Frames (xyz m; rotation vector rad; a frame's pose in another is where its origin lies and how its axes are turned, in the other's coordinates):
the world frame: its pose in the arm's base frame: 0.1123 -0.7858 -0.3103 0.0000 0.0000 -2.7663
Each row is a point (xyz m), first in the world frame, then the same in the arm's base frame.
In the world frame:
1: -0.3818 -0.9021 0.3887
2: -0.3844 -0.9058 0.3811
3: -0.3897 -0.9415 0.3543
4: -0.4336 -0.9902 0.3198
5: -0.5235 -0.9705 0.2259
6: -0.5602 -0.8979 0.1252
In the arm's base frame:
1: 0.1369 0.1935 0.0784
2: 0.1379 0.1979 0.0708
3: 0.1298 0.2330 0.0440
4: 0.1528 0.2944 0.0095
5: 0.2436 0.3090 -0.0844
6: 0.3044 0.2549 -0.1851

